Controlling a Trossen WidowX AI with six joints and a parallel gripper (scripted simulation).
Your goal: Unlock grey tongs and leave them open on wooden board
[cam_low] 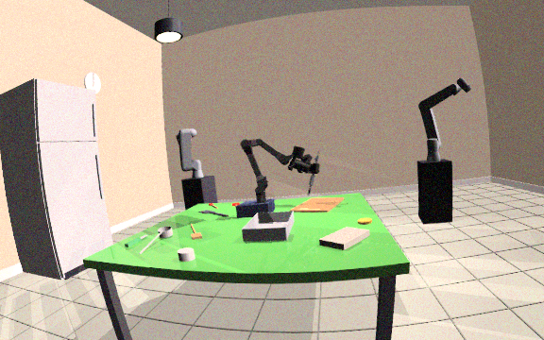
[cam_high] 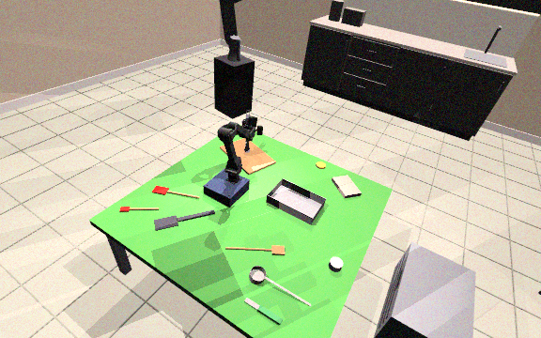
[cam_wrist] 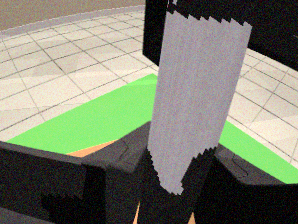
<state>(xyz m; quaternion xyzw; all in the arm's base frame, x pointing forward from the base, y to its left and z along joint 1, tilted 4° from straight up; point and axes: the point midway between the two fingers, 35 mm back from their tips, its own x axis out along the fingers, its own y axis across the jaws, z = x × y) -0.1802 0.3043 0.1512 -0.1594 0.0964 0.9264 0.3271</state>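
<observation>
My gripper tip is 210 mm above the wooden board, 30 mm short of it and 10 mm to the left of it. Also, from my gripper tip: dark spatula 690 mm to the right, 210 mm below, 200 mm ahead; then pale block 700 mm ahead, 240 mm to the left, 200 mm below; then grey roasting tin 560 mm ahead, 190 mm below, 130 mm to the right.
</observation>
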